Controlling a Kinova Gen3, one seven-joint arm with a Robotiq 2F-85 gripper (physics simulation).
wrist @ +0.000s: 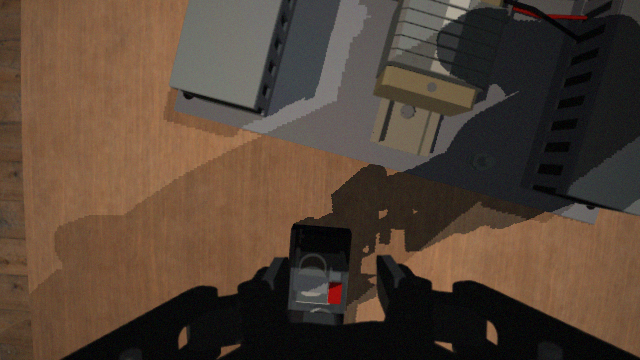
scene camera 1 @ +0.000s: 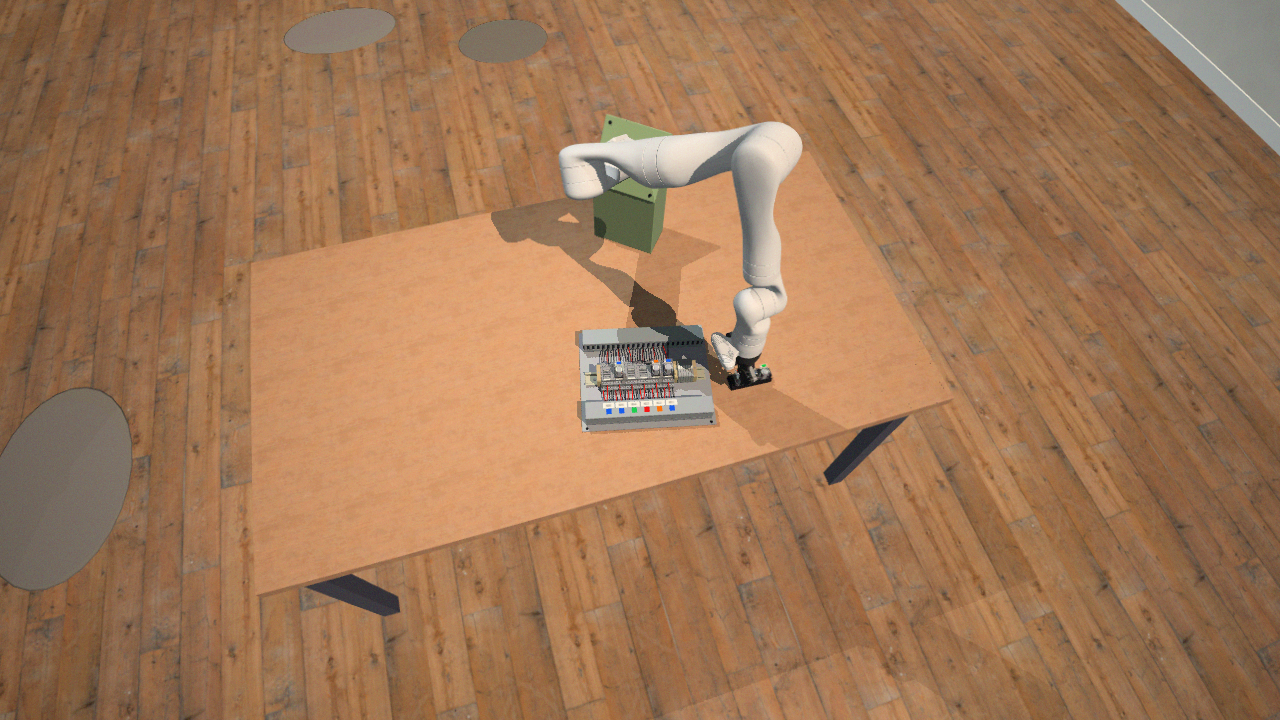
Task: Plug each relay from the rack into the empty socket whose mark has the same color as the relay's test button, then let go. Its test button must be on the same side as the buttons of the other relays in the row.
Scene:
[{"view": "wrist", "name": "my gripper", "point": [332, 274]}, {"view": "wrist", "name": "black rack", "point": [320, 239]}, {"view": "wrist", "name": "grey panel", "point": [323, 98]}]

